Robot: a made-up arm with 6 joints. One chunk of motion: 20 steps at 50 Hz.
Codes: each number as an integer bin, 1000 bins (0 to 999) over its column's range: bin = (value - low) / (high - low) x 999, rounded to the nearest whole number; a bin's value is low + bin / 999 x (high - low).
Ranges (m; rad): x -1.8..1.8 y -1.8..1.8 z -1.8..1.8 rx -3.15..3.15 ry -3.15..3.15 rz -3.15..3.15
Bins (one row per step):
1: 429 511 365 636 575 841
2: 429 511 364 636 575 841
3: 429 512 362 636 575 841
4: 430 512 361 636 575 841
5: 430 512 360 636 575 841
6: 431 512 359 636 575 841
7: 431 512 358 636 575 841
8: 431 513 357 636 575 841
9: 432 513 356 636 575 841
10: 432 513 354 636 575 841
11: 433 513 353 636 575 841
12: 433 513 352 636 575 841
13: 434 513 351 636 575 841
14: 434 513 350 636 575 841
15: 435 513 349 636 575 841
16: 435 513 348 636 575 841
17: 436 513 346 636 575 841
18: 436 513 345 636 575 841
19: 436 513 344 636 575 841
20: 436 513 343 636 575 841
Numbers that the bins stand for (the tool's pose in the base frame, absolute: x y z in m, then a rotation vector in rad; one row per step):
1: -0.2541 0.0414 -0.4847 0.8608 0.4761 2.1536
2: -0.2541 0.0414 -0.4883 0.8608 0.4761 2.1536
3: -0.2541 0.0450 -0.4955 0.8608 0.4761 2.1536
4: -0.2505 0.0450 -0.4991 0.8608 0.4761 2.1536
5: -0.2505 0.0450 -0.5027 0.8608 0.4761 2.1536
6: -0.2468 0.0450 -0.5063 0.8608 0.4761 2.1536
7: -0.2468 0.0450 -0.5099 0.8608 0.4761 2.1536
8: -0.2468 0.0486 -0.5135 0.8608 0.4761 2.1536
9: -0.2432 0.0486 -0.5171 0.8608 0.4761 2.1536
10: -0.2432 0.0486 -0.5243 0.8608 0.4761 2.1536
11: -0.2396 0.0486 -0.5279 0.8608 0.4761 2.1536
12: -0.2396 0.0486 -0.5315 0.8608 0.4761 2.1536
13: -0.2360 0.0486 -0.5351 0.8608 0.4761 2.1536
14: -0.2360 0.0486 -0.5387 0.8608 0.4761 2.1536
15: -0.2324 0.0486 -0.5423 0.8608 0.4761 2.1536
16: -0.2324 0.0486 -0.5459 0.8608 0.4761 2.1536
17: -0.2288 0.0486 -0.5532 0.8608 0.4761 2.1536
18: -0.2288 0.0486 -0.5568 0.8608 0.4761 2.1536
19: -0.2288 0.0486 -0.5604 0.8608 0.4761 2.1536
20: -0.2288 0.0486 -0.5640 0.8608 0.4761 2.1536

